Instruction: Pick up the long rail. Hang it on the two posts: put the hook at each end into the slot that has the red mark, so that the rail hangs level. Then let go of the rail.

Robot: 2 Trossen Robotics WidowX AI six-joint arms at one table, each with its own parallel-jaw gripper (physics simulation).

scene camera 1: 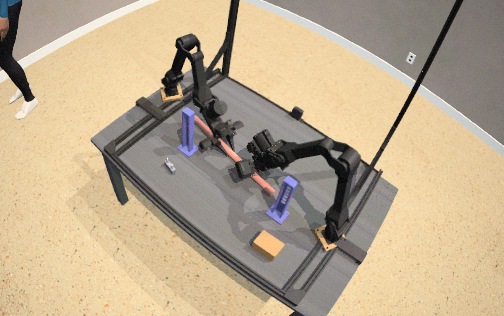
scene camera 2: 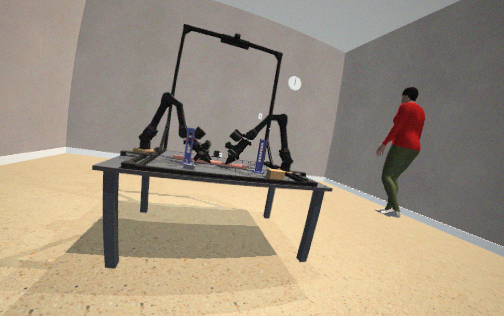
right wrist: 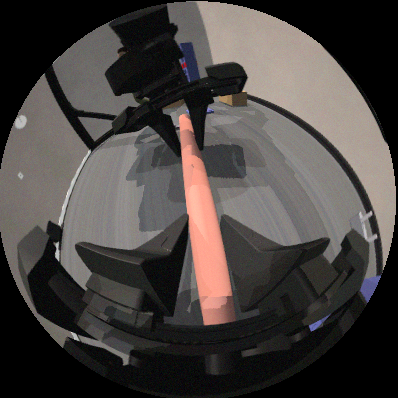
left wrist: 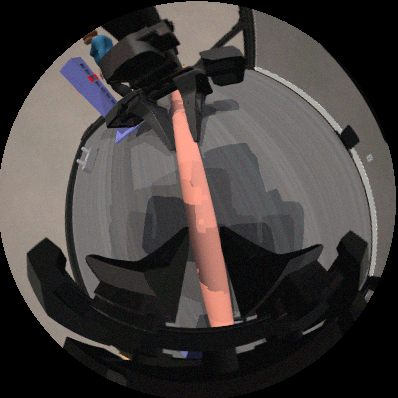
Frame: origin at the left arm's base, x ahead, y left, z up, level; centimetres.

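Where they show: left gripper, fingertip midpoint: (scene camera 2: 225,164) (right wrist: 190,152) (left wrist: 203,230); right gripper, fingertip midpoint: (scene camera 1: 231,153) (scene camera 2: 211,162) (right wrist: 204,218) (left wrist: 184,145); left arm's base, origin of the base link: (scene camera 1: 331,235) (scene camera 2: 285,170); right arm's base, origin of the base link: (scene camera 1: 171,91) (scene camera 2: 144,148).
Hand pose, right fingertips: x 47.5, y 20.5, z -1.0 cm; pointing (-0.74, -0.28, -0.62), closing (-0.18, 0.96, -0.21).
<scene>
Each offset is from my right fingertips to the top centre of the thing.
The long pink rail {dx +1.1, dy -0.5, dz +1.1 cm} (scene camera 1: 263,184) (scene camera 2: 240,165) (left wrist: 192,170) (right wrist: 202,205) lies low at the table top, behind the two posts. Its end hooks cannot be made out. The left blue post {dx +8.7, dy +15.6, dz +19.8 cm} (scene camera 1: 188,131) (scene camera 2: 189,145) (left wrist: 86,86) and the right blue post {dx -30.5, dy -6.3, dz +19.8 cm} (scene camera 1: 284,199) (scene camera 2: 261,154) (right wrist: 190,62) stand upright, with slots and red marks. My left gripper (scene camera 1: 250,167) (scene camera 2: 228,163) (left wrist: 203,230) is shut on the rail, right of its middle in scene camera 1. My right gripper (scene camera 1: 221,142) (scene camera 2: 206,160) (right wrist: 204,218) is shut on the rail, left of its middle.
An orange-brown block {dx -42.3, dy +3.5, dz +3.6 cm} (scene camera 1: 268,245) (scene camera 2: 275,174) (right wrist: 234,99) lies in front of the right post. A small grey bracket {dx +1.2, dy +25.4, dz +3.2 cm} (scene camera 1: 170,165) (left wrist: 88,158) (right wrist: 366,226) lies in front of the left post. The two grippers are close together. Black frame bars edge the table.
</scene>
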